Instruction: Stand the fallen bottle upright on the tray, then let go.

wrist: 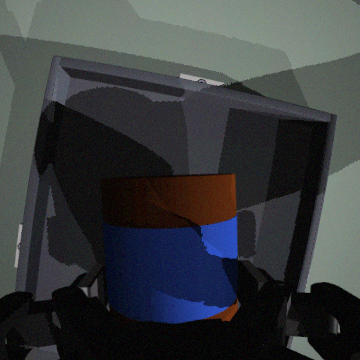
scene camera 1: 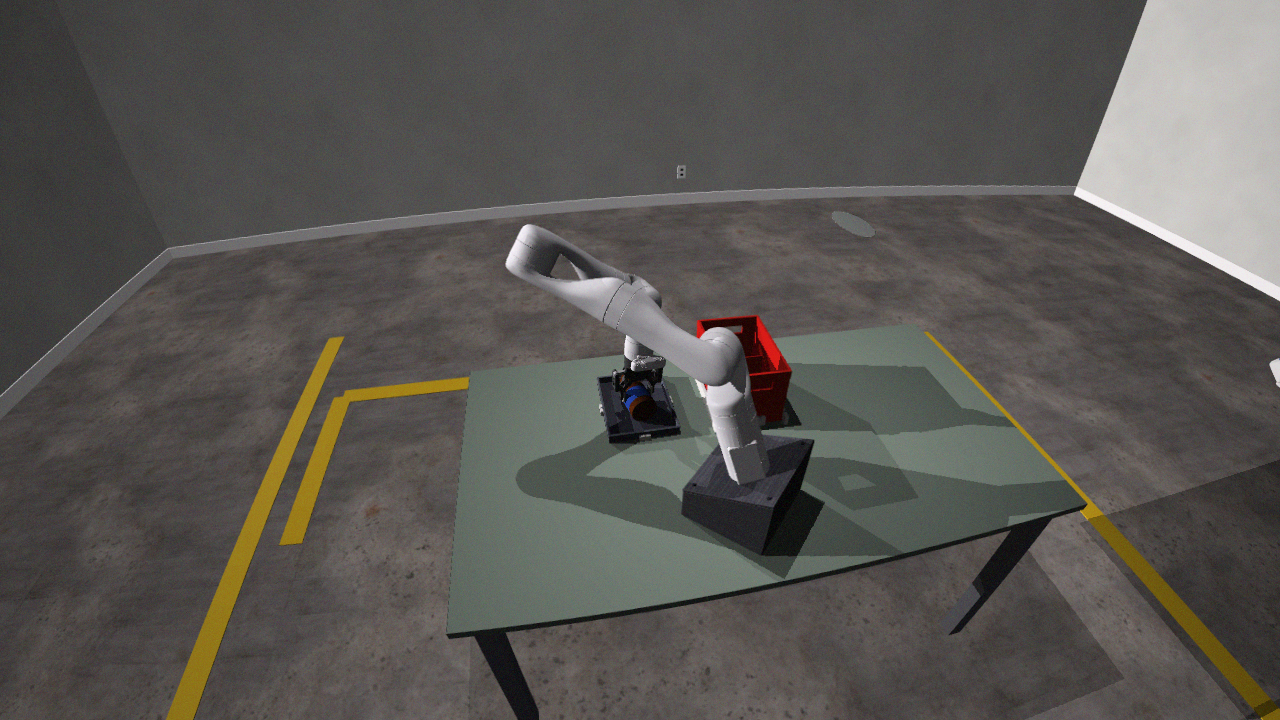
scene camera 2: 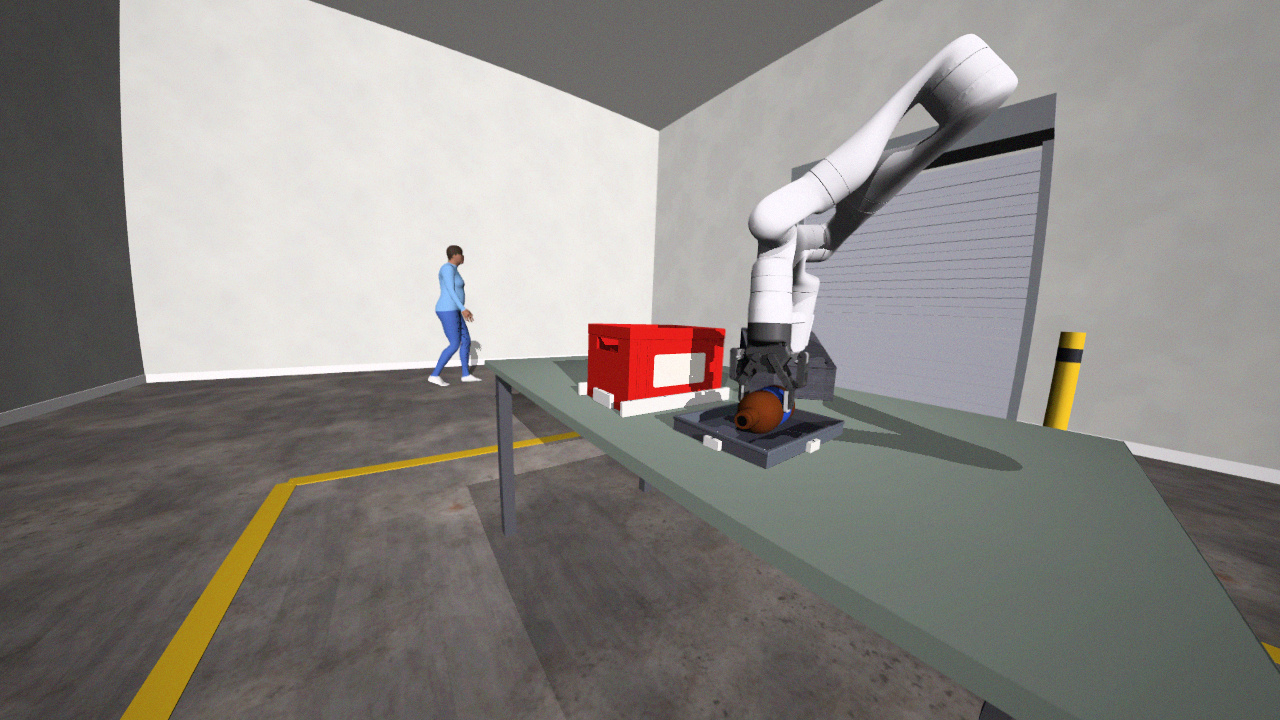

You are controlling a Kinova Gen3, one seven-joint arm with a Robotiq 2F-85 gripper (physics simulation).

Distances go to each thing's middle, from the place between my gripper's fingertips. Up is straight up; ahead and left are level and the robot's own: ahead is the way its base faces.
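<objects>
My gripper is sitting 1 cm short of the brown bottle (scene camera 2: 761, 411) now.
</objects>
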